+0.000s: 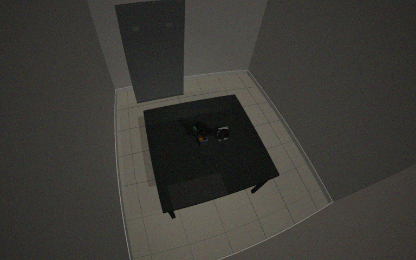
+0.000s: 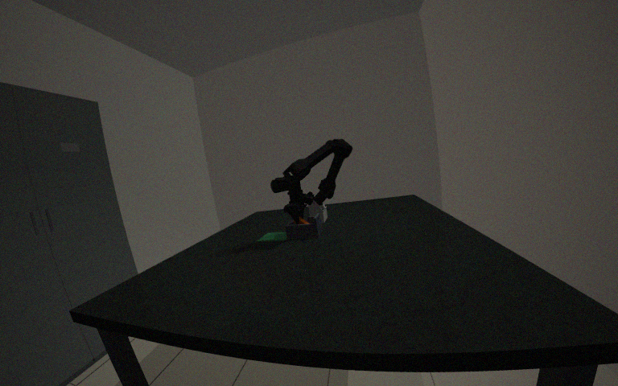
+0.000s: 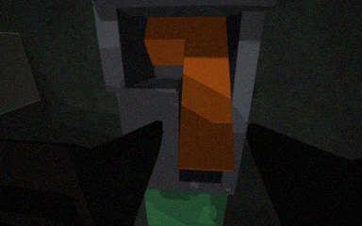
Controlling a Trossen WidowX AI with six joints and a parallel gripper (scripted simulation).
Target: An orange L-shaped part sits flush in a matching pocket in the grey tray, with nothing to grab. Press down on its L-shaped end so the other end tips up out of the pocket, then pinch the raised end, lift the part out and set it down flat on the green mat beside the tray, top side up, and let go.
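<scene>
My gripper tip is now 2 cm past the orange L-shaped part, 3 cm to the right of it and 3 cm above it. Also, from my gripper tip: green mat: 15 cm to the right, 8 cm below.
</scene>
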